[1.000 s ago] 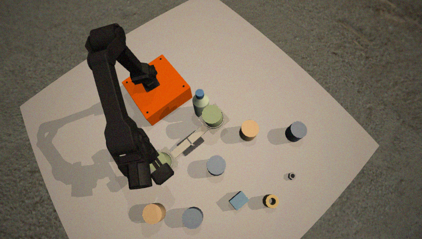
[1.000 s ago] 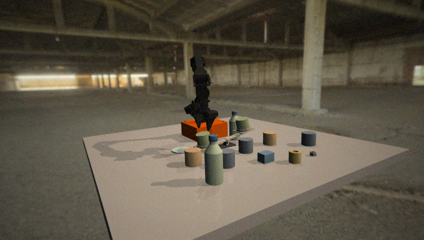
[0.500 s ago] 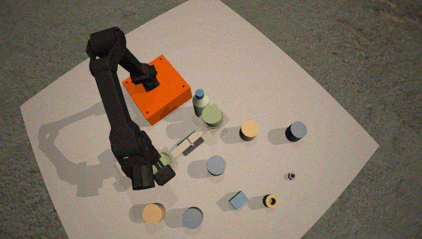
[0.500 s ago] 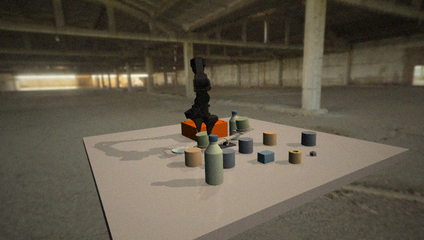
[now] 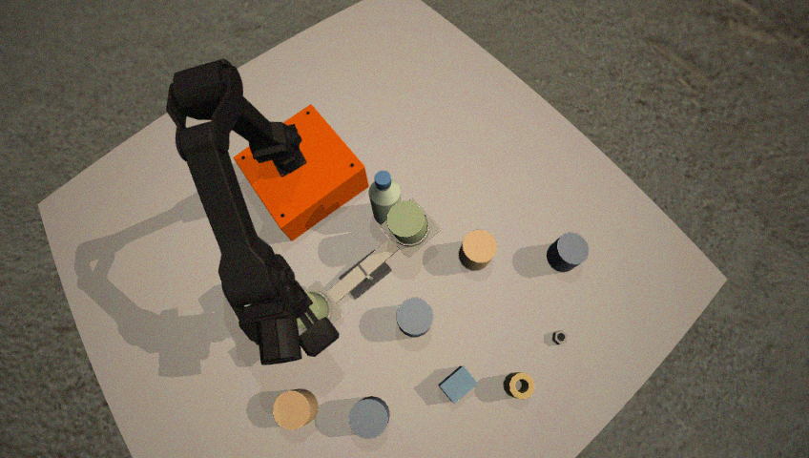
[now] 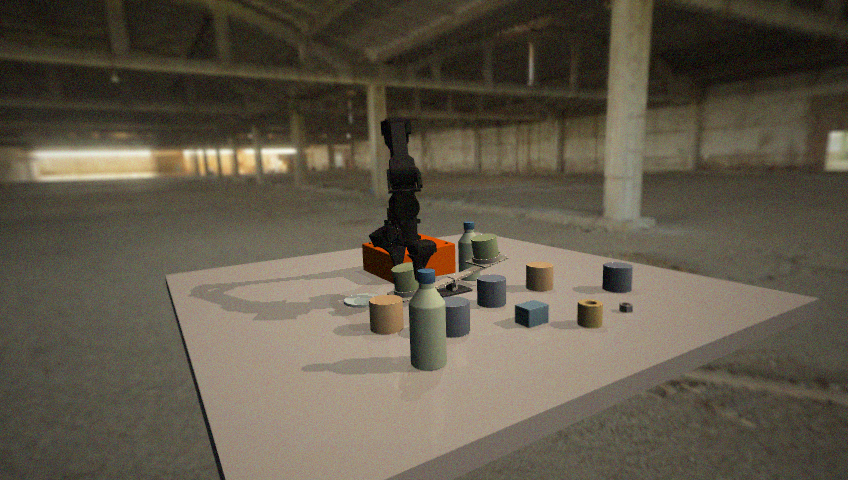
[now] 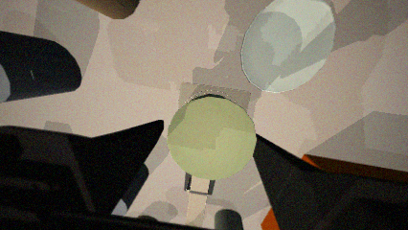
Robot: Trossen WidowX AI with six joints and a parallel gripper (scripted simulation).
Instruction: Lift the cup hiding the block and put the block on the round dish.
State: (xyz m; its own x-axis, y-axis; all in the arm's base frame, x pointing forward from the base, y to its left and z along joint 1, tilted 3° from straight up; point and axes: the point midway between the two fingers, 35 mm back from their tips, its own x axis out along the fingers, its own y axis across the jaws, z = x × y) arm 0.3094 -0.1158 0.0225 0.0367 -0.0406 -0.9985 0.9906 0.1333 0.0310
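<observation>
My gripper tip is now 20 mm above the pale green block. Round my gripper tip: pale round dish (100 mm to the right, 70 mm behind, 60 mm below); small nut (400 mm to the left, 310 mm ahead, 60 mm below).
</observation>
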